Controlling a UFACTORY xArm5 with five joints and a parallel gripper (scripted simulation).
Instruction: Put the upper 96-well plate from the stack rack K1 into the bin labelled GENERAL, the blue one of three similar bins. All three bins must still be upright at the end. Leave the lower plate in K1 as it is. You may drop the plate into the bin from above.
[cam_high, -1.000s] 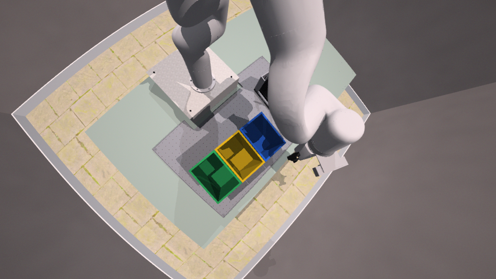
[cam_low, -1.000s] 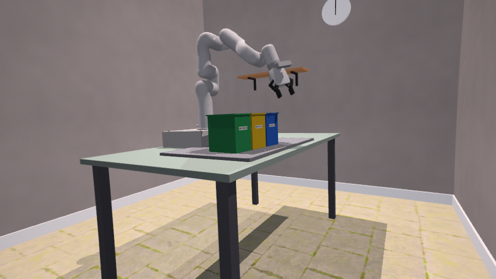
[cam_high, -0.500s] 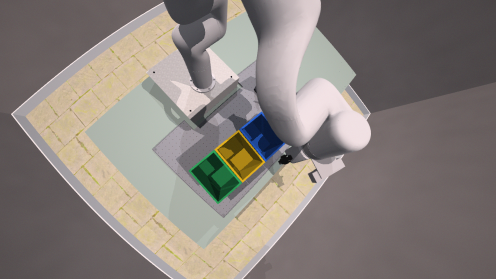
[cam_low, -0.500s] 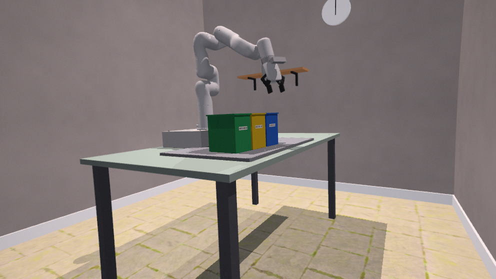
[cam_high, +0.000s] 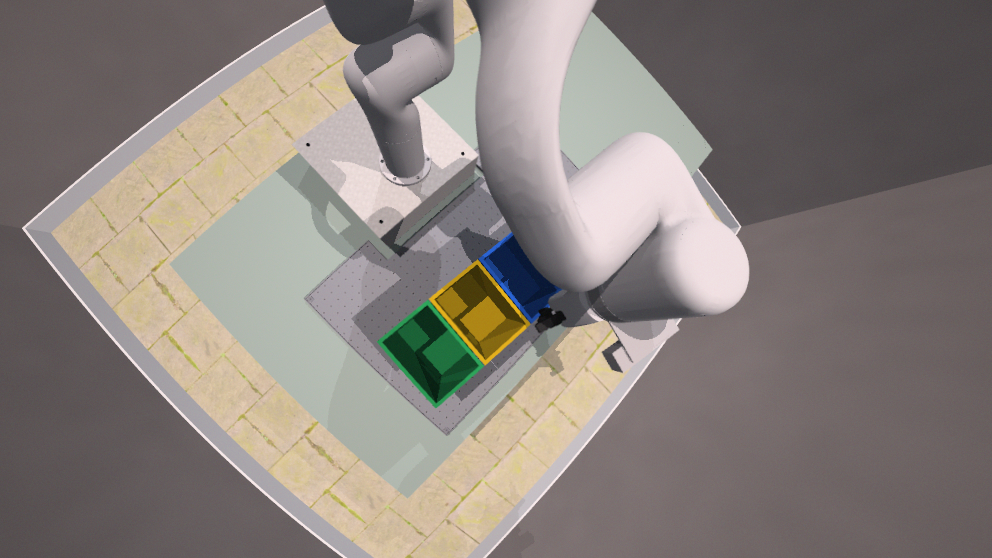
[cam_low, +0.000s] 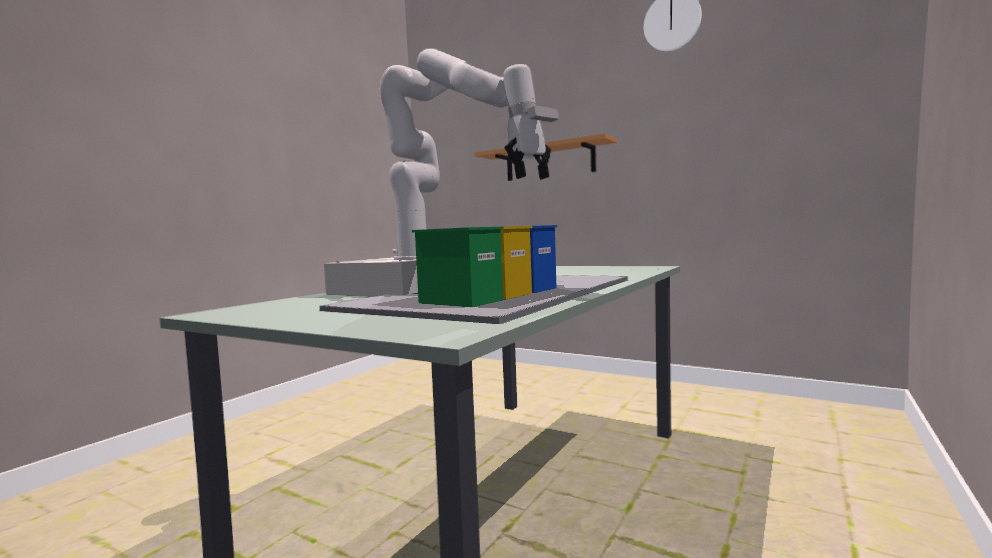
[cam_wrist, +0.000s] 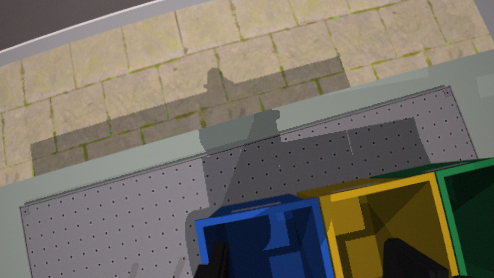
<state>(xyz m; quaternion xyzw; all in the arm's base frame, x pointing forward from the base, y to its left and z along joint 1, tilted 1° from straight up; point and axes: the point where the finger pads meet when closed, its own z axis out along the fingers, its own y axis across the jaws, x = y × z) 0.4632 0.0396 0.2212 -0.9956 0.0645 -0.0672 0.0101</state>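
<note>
The black 96-well plate is 28 cm below my hand, 25 cm to the left of it and 24 cm behind it. Also, from my hand: yellow bin 23 cm below, 11 cm to the right, 6 cm behind; then blue bin 23 cm below, 7 cm behind, 2 cm to the left; then green bin 25 cm to the right, 23 cm below, 5 cm behind.
</note>
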